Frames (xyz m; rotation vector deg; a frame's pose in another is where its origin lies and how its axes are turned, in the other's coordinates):
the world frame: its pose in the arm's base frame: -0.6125 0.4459 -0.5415 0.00 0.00 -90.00
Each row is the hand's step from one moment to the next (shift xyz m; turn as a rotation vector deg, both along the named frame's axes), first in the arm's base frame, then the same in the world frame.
Working: the arm's base frame: its pose in the world frame: 0.4459 0.6125 0.5415 0.00 0.00 90.00

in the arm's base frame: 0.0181 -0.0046 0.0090 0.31 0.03 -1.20
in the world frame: 0.0046 0.0181 0.0090 -0.03 0.31 -1.20
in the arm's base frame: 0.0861 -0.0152 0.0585 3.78 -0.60 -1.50
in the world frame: 0.0152 0.0861 0.0585 0.60 3.78 -1.50
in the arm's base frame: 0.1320 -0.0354 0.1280 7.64 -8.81 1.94
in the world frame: 0.0354 0.1320 0.1280 8.81 7.64 1.94
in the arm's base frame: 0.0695 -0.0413 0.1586 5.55 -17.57 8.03
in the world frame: 0.0413 0.0695 0.1586 17.57 5.55 8.03
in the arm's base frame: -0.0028 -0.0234 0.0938 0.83 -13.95 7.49
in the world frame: 0.0234 -0.0028 0.0938 13.95 0.83 7.49
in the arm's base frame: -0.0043 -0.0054 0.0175 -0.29 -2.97 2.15
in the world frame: 0.0054 -0.0043 0.0175 2.97 -0.29 2.15
